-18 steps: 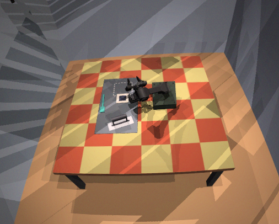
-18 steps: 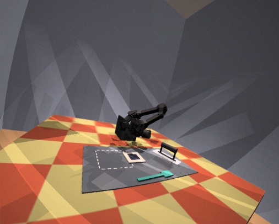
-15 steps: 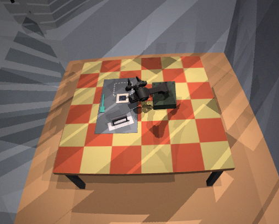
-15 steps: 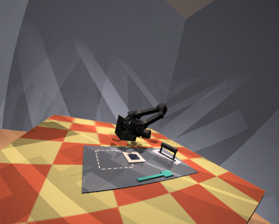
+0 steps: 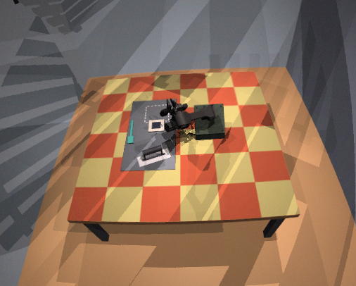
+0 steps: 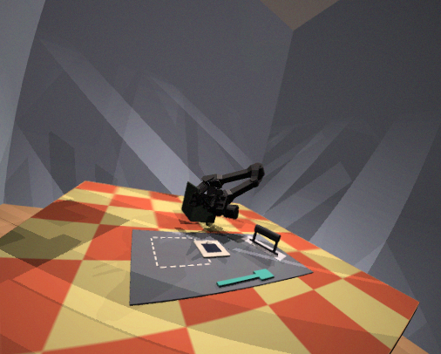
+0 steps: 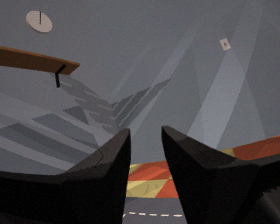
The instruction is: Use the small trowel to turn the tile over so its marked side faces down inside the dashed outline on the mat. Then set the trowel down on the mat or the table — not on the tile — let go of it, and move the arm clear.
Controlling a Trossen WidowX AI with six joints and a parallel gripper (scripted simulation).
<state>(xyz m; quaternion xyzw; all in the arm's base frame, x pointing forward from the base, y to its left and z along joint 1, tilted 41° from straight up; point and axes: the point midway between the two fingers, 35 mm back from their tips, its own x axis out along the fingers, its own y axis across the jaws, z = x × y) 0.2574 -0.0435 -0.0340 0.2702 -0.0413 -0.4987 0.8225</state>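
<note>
My gripper tip is now 180 mm above the tile, 100 mm short of it and 70 mm to the right of it. Also, from my gripper tip: teal trowel 260 mm ahead, 180 mm below, 150 mm to the left; grey mat 210 mm below, 130 mm ahead, 120 mm to the left.
</note>
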